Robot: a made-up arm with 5 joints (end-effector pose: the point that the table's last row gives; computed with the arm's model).
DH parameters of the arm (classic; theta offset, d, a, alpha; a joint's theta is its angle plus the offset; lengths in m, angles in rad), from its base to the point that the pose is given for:
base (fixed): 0 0.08 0 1.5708
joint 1: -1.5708 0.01 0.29 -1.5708
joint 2: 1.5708 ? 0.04 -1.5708
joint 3: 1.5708 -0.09 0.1 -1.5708
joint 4: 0 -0.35 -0.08 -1.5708
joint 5: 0.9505 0 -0.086 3.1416
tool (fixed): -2.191 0.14 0 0
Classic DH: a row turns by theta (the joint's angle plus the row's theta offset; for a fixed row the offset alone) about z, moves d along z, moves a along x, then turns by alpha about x.
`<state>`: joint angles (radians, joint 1 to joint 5).
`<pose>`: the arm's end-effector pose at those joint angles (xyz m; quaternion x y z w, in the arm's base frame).
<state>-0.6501 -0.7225 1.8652 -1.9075 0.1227</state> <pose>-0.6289 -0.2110 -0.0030 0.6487 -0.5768 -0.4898 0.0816</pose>
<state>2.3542 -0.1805 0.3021 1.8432 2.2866</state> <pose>0.7045 0.2736 0.0487 -0.7288 0.4684 -0.4914 0.0893</pose>
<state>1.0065 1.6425 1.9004 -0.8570 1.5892</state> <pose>0.0277 -0.0015 -0.5043 0.3110 -0.5731 0.2208 0.7253</pose>
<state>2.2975 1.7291 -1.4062 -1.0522 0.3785</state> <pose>0.1381 0.0945 0.3160 0.3298 0.1761 0.4801 0.7935</pose>
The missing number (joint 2, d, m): -0.19
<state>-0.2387 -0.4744 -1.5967 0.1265 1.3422</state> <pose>0.0236 0.1269 -0.2366 -0.1445 -0.2807 -0.9398 0.1307</pose>
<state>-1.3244 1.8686 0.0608 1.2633 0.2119</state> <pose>-0.1207 -0.1561 0.4672 0.2365 0.0188 -0.8268 0.5100</pose>
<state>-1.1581 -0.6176 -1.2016 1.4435 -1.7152</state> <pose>-0.3782 0.3508 -0.2081 -0.5965 0.2588 0.6339 0.4188</pose>
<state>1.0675 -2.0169 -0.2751 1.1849 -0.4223</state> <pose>0.4645 -0.0794 -0.4861 -0.9326 -0.3387 0.0024 0.1247</pose>
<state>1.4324 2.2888 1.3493 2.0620 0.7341</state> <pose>0.2698 0.1610 -0.4669 -0.7840 -0.0676 -0.2450 0.5663</pose>
